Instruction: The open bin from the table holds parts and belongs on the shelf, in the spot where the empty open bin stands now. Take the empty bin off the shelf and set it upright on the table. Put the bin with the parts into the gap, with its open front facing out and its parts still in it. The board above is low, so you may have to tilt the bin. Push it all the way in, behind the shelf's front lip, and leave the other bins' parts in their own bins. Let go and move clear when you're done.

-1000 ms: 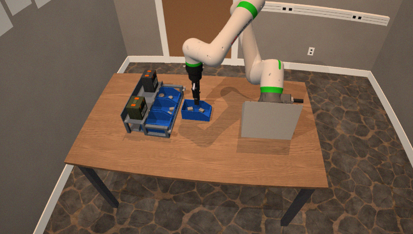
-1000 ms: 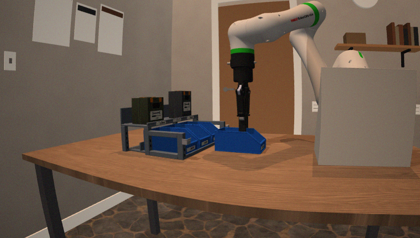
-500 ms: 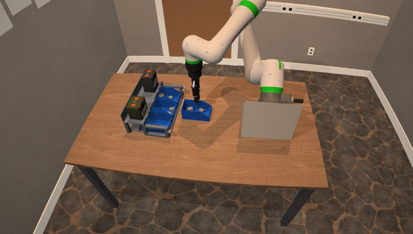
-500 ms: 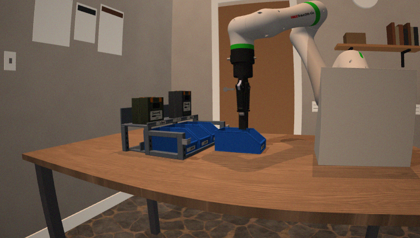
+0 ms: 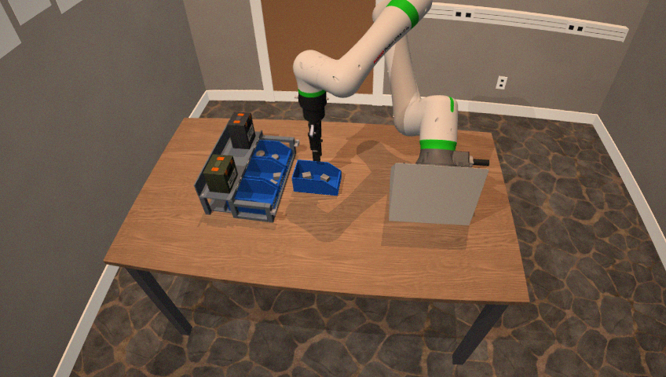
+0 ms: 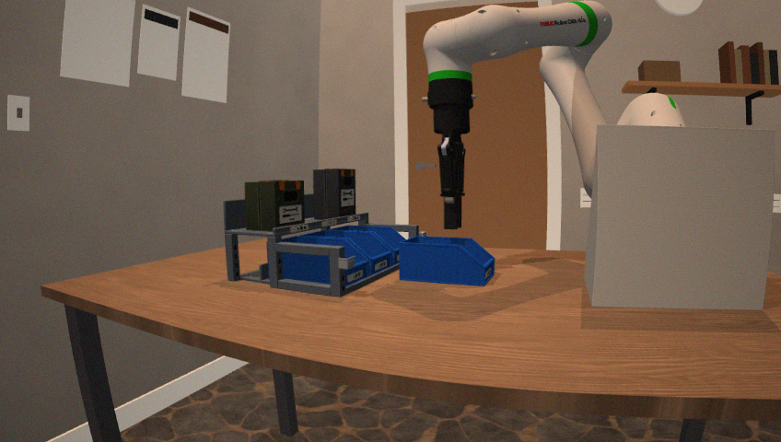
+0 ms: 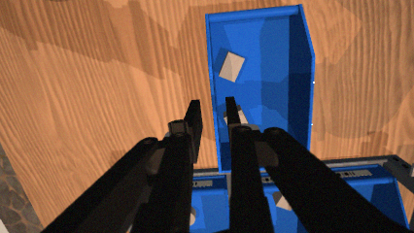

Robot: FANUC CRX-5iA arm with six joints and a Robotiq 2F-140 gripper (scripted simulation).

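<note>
The tan part lies 12 cm below my hand, 3 cm behind it and 2 cm to the left of it. From my hand the other things lie so: black box (31 cm ahead, 6 cm to the right, 4 cm above); then grey shelf (25 cm ahead, 6 cm to the left, 6 cm below).
</note>
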